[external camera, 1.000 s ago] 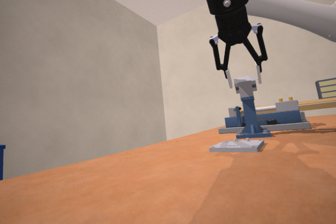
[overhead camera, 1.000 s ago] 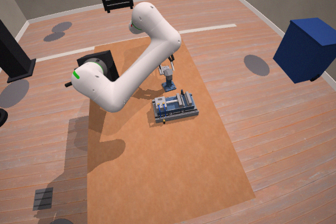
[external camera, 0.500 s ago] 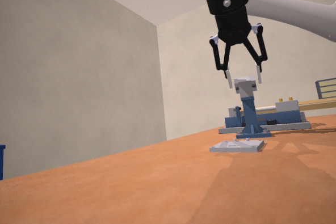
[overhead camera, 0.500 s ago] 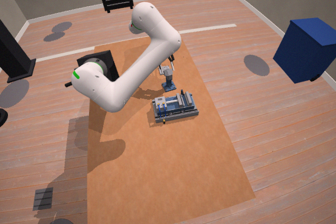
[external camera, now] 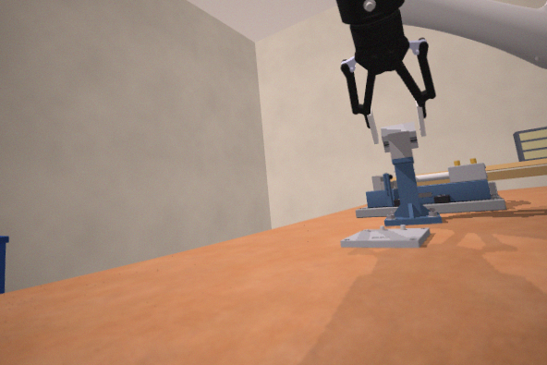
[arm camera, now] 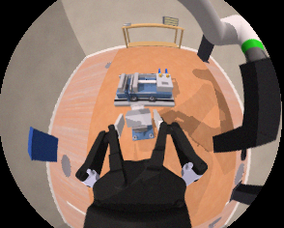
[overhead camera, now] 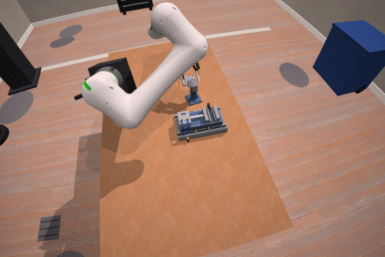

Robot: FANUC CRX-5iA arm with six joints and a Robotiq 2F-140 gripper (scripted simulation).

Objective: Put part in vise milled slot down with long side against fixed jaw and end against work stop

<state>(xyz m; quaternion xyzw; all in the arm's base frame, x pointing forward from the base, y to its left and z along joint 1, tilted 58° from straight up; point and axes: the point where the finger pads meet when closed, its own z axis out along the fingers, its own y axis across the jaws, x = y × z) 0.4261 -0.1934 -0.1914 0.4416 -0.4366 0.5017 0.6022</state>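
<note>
Right now the part is 10 mm to the right of my hand and 30 mm below it. Also, from my hand: air cylinder: 120 mm behind, 210 mm to the right, 100 mm below; vise base: 30 mm behind, 220 mm to the right, 140 mm below.
</note>
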